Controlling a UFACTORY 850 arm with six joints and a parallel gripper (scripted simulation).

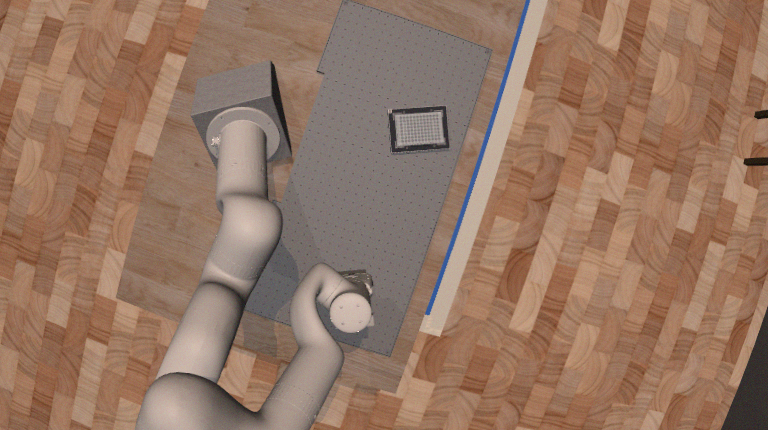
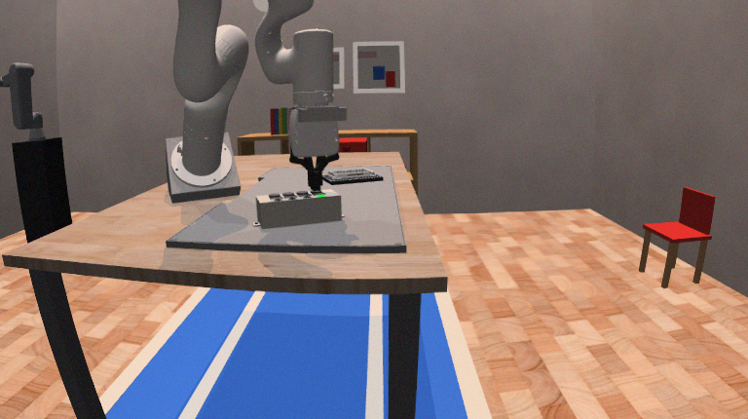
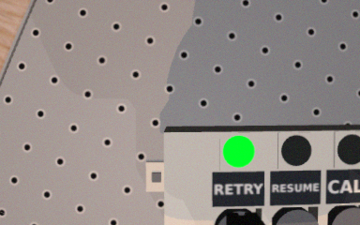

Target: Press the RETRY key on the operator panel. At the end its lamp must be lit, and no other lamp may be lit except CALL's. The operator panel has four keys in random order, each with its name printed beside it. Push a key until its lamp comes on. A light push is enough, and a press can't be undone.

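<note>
The operator panel is 40 mm behind my hand, 10 mm to the right of it and 40 mm below it. The rest, counted from my hand: well plate: 140 mm ahead, 420 mm to the left, 60 mm below.
</note>
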